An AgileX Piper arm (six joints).
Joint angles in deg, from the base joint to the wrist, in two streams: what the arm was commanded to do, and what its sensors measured. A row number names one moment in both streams.
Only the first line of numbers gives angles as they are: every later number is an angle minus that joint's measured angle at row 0.
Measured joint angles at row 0:
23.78, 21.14, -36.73, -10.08, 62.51, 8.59
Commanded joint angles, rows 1 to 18:
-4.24, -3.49, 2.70, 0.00, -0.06, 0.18
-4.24, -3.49, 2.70, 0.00, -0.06, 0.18
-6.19, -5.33, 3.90, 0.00, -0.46, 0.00
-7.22, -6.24, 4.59, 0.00, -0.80, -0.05
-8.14, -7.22, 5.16, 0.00, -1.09, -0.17
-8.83, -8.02, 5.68, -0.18, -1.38, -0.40
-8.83, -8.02, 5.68, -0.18, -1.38, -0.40
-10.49, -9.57, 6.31, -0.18, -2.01, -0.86
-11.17, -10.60, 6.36, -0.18, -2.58, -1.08
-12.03, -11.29, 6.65, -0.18, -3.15, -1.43
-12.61, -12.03, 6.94, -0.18, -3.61, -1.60
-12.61, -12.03, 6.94, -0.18, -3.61, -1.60
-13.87, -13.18, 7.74, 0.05, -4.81, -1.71
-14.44, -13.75, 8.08, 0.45, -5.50, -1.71
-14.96, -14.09, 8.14, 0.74, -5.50, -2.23
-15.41, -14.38, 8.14, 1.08, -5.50, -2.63
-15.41, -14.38, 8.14, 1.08, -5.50, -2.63
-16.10, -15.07, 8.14, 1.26, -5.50, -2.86
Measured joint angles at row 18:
-15.01, -13.92, 7.97, 0.86, -4.64, -1.54
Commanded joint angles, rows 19 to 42:
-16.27, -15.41, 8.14, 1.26, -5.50, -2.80
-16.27, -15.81, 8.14, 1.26, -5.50, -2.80
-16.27, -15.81, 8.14, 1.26, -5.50, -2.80
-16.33, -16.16, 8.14, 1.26, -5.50, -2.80
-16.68, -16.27, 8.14, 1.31, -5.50, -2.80
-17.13, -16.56, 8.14, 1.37, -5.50, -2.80
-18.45, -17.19, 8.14, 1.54, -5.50, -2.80
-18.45, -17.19, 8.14, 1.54, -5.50, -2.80
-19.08, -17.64, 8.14, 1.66, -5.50, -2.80
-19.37, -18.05, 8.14, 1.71, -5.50, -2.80
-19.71, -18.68, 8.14, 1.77, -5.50, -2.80
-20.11, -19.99, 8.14, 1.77, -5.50, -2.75
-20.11, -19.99, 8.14, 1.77, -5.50, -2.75
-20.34, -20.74, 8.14, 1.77, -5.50, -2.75
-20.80, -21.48, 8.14, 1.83, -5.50, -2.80
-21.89, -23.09, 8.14, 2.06, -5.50, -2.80
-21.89, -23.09, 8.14, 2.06, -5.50, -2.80
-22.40, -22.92, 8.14, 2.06, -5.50, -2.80
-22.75, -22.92, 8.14, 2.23, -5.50, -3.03
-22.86, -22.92, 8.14, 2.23, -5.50, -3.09
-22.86, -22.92, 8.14, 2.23, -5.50, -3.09
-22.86, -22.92, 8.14, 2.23, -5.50, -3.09
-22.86, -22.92, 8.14, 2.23, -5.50, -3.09
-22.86, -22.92, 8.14, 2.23, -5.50, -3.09
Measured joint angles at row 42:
-22.40, -21.37, 8.08, 2.00, -4.76, -2.52
